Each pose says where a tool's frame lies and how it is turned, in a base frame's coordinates. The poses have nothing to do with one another.
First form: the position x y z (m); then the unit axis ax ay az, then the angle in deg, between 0 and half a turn.
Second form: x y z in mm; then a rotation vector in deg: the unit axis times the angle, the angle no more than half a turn. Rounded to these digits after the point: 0 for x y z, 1 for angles.
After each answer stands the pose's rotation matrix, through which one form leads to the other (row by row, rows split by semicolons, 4 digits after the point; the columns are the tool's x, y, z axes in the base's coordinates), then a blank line. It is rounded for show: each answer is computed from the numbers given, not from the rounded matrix.
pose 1, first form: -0.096 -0.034 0.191 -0.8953 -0.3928 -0.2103 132.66
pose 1, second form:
-96 -34 191 -118.8 -52.1 -27.9
0.6670 0.7446 0.0270; 0.4353 -0.4188 0.7969; 0.6047 -0.5198 -0.6035

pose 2, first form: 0.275 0.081 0.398 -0.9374 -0.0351 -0.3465 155.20
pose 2, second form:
275 81 398 -145.5 -5.4 -53.8
0.7686 0.2081 0.6049; -0.0826 -0.9054 0.4164; 0.6344 -0.3700 -0.6787

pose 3, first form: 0.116 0.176 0.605 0.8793 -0.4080 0.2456 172.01
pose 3, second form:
116 176 605 151.3 -70.2 42.2
0.5486 -0.7482 0.3731; -0.6799 -0.6590 -0.3217; 0.4865 -0.0772 -0.8702

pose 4, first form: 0.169 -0.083 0.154 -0.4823 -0.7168 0.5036 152.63
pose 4, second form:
169 -83 154 -73.6 -109.4 76.9
-0.4489 0.4212 -0.7881; 0.8842 0.0820 -0.4598; -0.1290 -0.9033 -0.4092

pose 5, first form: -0.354 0.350 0.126 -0.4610 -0.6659 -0.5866 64.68
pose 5, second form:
-354 350 126 -29.8 -43.1 -37.9
0.5493 0.7059 -0.4472; -0.3546 0.6814 0.6403; 0.7567 -0.1932 0.6246

